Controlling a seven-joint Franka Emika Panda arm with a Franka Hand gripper.
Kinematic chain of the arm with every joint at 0, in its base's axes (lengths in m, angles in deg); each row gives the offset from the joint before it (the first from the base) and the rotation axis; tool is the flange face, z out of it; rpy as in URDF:
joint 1: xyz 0 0 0.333 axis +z
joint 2: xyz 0 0 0 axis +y
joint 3: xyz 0 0 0.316 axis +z
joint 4: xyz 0.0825 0 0 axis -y
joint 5: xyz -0.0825 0 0.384 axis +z
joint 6: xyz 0 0 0 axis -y
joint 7: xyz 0.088 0 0 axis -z
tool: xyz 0 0 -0.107 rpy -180 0 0
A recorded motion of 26 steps. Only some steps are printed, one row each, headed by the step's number.
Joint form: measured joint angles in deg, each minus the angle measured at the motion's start. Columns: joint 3, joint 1, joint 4, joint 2, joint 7, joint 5, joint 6.
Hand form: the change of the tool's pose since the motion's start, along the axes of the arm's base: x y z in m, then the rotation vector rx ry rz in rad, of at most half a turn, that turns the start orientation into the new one. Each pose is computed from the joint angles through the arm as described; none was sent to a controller.
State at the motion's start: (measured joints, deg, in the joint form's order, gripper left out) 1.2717 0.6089 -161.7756 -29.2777 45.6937 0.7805 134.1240
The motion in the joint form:
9: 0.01 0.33 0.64 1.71 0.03 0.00 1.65
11: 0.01 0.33 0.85 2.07 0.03 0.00 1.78
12: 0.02 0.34 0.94 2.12 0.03 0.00 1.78
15: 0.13 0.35 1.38 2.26 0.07 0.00 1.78
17: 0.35 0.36 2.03 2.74 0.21 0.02 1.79
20: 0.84 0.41 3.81 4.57 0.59 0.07 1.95
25: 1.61 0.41 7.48 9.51 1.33 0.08 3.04
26: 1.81 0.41 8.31 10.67 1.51 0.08 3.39
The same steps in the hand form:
9: 0.0067 0.0023 -0.0030 0.0006 -0.0101 0.0055
11: 0.0081 0.0024 -0.0035 0.0007 -0.0098 0.0056
12: 0.0086 0.0025 -0.0031 0.0006 -0.0105 0.0059
15: 0.0110 0.0033 -0.0007 0.0000 -0.0157 0.0072
17: 0.0145 0.0049 0.0011 -0.0010 -0.0189 0.0083
20: 0.0246 0.0087 0.0029 -0.0027 -0.0208 0.0101
25: 0.0472 0.0153 -0.0011 -0.0040 -0.0176 0.0107
26: 0.0525 0.0171 -0.0024 -0.0040 -0.0180 0.0111

